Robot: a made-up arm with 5 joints.
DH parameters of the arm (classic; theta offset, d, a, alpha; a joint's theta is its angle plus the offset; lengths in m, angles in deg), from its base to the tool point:
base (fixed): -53.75 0 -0.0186 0
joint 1: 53.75 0.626 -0.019 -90
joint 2: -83.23 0 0.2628 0
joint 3: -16.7 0 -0.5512 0
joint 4: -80.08 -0.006 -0.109 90
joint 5: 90 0.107 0.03 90
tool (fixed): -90 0.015 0 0
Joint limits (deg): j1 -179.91..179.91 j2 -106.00..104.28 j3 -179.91..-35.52 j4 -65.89..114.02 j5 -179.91..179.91
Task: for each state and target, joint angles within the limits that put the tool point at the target. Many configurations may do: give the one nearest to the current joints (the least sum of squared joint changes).
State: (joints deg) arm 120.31 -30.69 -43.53 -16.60 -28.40
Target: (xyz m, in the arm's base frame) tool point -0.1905 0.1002 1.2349
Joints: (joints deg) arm 150.20 -63.73 -53.14 -26.96 -24.08
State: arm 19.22 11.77 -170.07 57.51 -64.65
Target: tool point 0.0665 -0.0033 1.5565
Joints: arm -3.92 3.07 -173.13 49.13 -75.41
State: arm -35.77 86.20 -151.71 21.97 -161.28
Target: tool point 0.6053 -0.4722 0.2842
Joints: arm -35.44 64.29 -103.93 22.26 -152.41
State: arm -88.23 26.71 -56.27 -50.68 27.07
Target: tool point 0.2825 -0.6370 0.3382
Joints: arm -67.97 56.91 -85.92 -24.33 28.20
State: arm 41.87 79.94 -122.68 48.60 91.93
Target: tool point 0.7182 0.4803 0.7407
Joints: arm 31.89 34.17 -112.74 64.24 88.35
